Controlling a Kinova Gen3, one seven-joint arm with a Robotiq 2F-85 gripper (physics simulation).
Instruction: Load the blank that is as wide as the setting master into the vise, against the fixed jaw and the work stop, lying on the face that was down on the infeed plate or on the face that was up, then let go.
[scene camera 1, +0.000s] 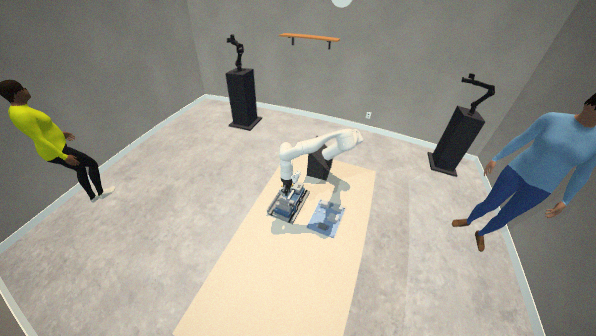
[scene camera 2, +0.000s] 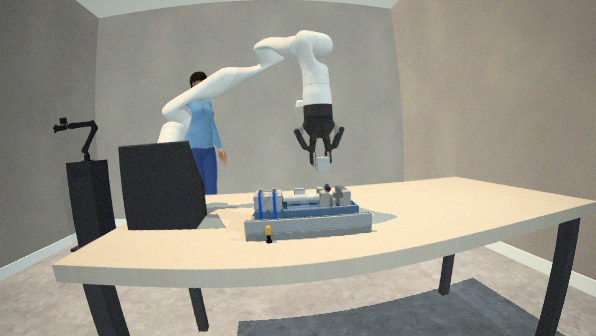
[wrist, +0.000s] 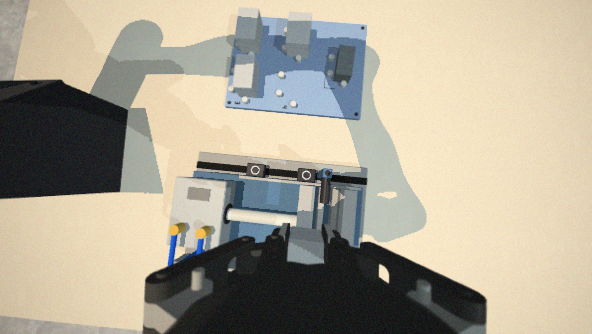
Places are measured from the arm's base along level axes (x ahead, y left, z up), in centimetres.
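Where they show: gripper, fingertip midpoint: (scene camera 1: 287, 193) (scene camera 2: 320, 166) (wrist: 305, 234); arm's base at its link origin: (scene camera 1: 326, 155) (scene camera 2: 163, 174).
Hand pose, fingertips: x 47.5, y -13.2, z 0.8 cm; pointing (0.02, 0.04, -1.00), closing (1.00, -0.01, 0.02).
Things, the pixels of their top centre, and the offset from my fingertips. "pt": a spot on its surface instead. Level surfaces: height alone.
- light grey block at its top centre: (wrist: 302, 280) (scene camera 2: 322, 156) dx -0.3, dy -2.7, dz +2.7 cm
- vise at its top centre: (wrist: 267, 226) (scene camera 2: 304, 189) (scene camera 1: 289, 194) dx -4.7, dy -0.8, dz -5.8 cm
- work stop at its top centre: (wrist: 325, 190) dx +2.7, dy +3.8, dz -6.1 cm
- infeed plate at its top centre: (wrist: 296, 64) (scene camera 1: 326, 217) dx -1.7, dy +27.1, dz -14.9 cm
- dark block at its top centre: (wrist: 345, 59) dx +7.0, dy +26.2, dz -12.4 cm
- vise's grey housing at a spot on its surface: (wrist: 202, 205) pt dx -13.3, dy +1.5, dz -6.1 cm
- grey rail at its top centre: (scene camera 2: 309, 217) dx -5.4, dy -9.7, dz -10.7 cm
- yellow-tipped knob at a spot on its surface: (scene camera 2: 268, 230) pt dx -14.9, dy -11.0, dz -12.6 cm
- table at its surface level: dz -15.7 cm
My gripper (scene camera 1: 286, 190) (scene camera 2: 320, 159) (wrist: 305, 234) is shut on a light grey block (scene camera 2: 324, 165) (wrist: 305, 250), held in the air above the vise's jaw end. The vise (scene camera 1: 287, 206) (scene camera 2: 310, 210) has a moving jaw (scene camera 2: 325, 199) (wrist: 306, 200) on a white rod and a fixed jaw (scene camera 2: 342, 196) (wrist: 351, 205) beyond it. A gap lies between them. The work stop (wrist: 325, 190), a dark rod on a blue bracket, stands at the gap's far side. My fingers hide part of both jaws in the wrist view. The infeed plate (scene camera 1: 315, 220) (wrist: 312, 90) carries three light blocks and a dark block (wrist: 344, 62).
The vise's grey housing (wrist: 202, 205) carries yellow fittings (wrist: 201, 232) with blue hoses. A grey rail (scene camera 2: 307, 228) runs along the vise's side, with a yellow-tipped knob (scene camera 2: 268, 230) beside it. The black arm pedestal (scene camera 2: 160, 185) (wrist: 60, 150) stands on the table (scene camera 2: 425, 215).
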